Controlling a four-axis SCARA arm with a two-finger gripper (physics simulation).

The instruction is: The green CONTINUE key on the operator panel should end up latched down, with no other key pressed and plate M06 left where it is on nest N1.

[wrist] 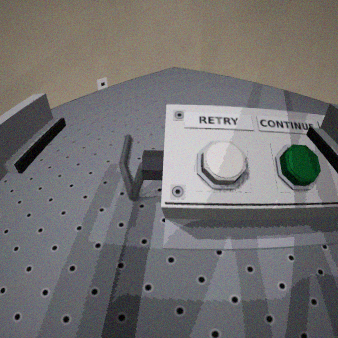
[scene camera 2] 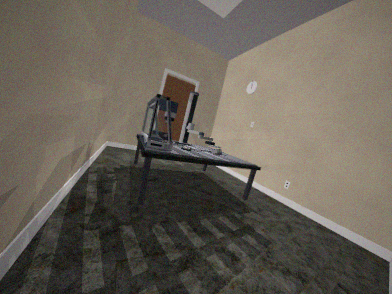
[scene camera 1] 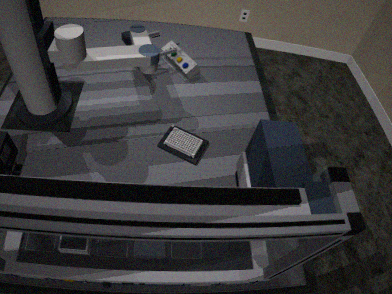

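Note:
The white operator panel stands on the table. Its green CONTINUE key stands beside the white RETRY key; both caps show above their collars, and whether either is latched I cannot tell. The yellow key and blue key show in scene camera 1. My gripper is open and empty near the panel's RETRY end; its right finger overlaps the panel near CONTINUE in the wrist view. A white plate lies on a black nest; their markings are unreadable.
A bent grey handle stands at the panel's left end. The arm's column rises at the table's left. A blue box-like unit stands at the right, and a large framed enclosure crosses the foreground. Striped shadows fall on the table.

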